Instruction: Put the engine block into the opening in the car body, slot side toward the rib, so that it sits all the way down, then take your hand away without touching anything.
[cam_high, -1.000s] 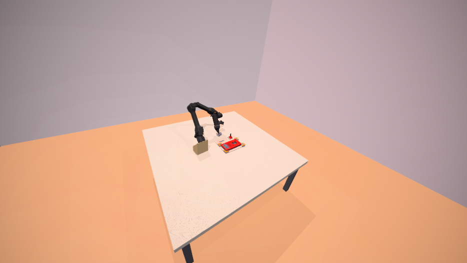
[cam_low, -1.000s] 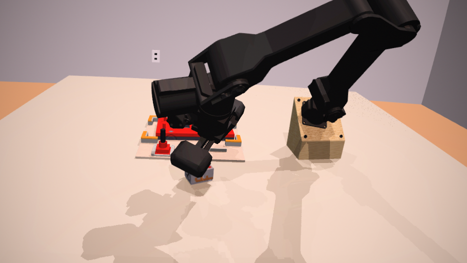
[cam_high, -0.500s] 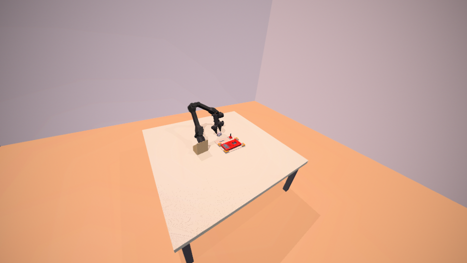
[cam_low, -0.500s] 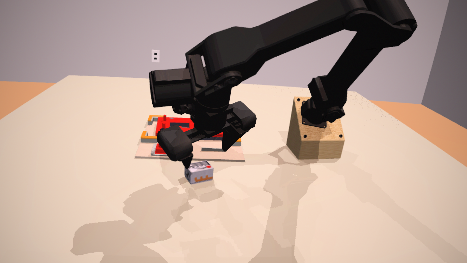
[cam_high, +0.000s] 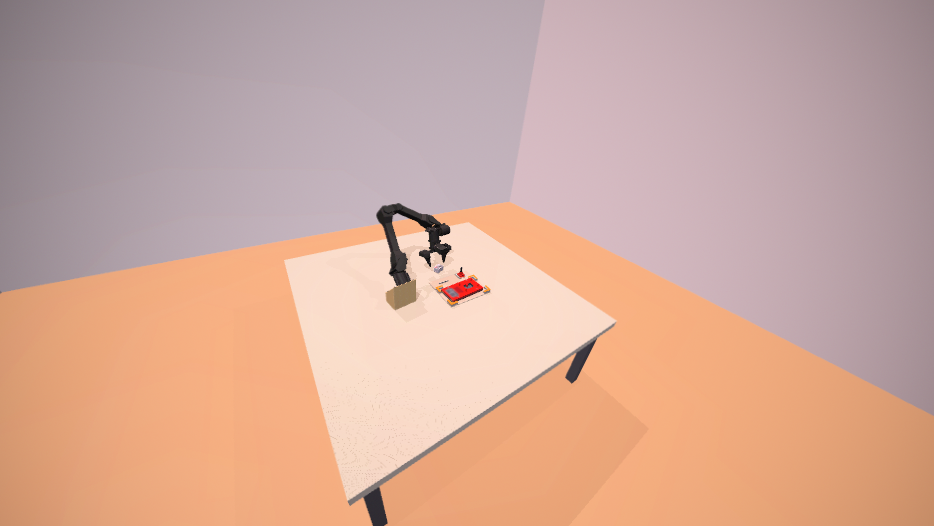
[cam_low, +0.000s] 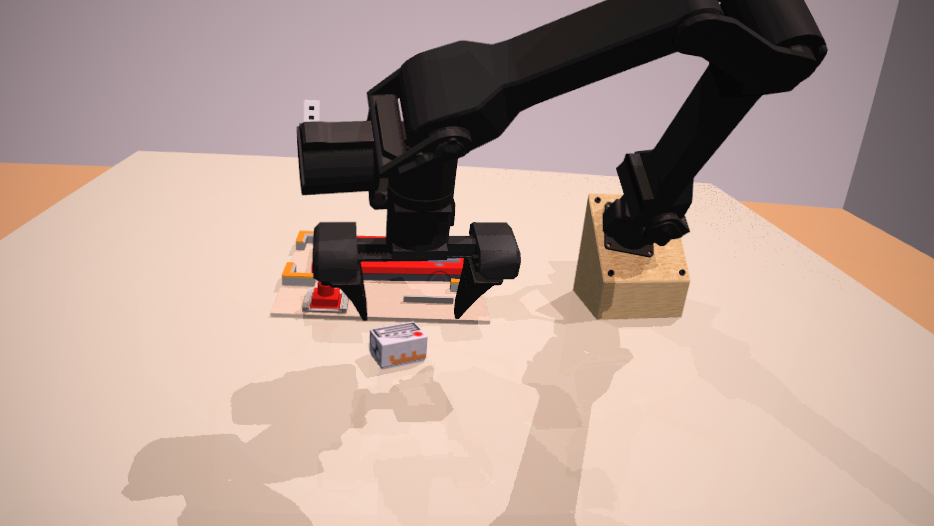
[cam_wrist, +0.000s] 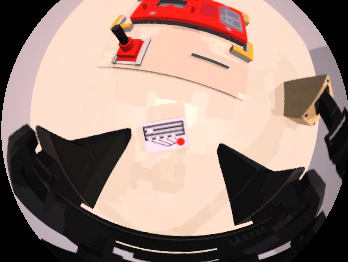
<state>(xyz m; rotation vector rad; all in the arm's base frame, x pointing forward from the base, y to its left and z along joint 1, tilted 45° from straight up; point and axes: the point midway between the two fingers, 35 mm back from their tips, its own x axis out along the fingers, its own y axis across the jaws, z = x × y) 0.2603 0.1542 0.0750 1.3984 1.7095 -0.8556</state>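
Right now the grey engine block is 3 cm below my gripper tip and 1 cm ahead of it. Also, from my gripper tip: black post 11 cm to the right, 10 cm ahead, 1 cm below; then pale plate 20 cm to the right, 4 cm below, 4 cm ahead.
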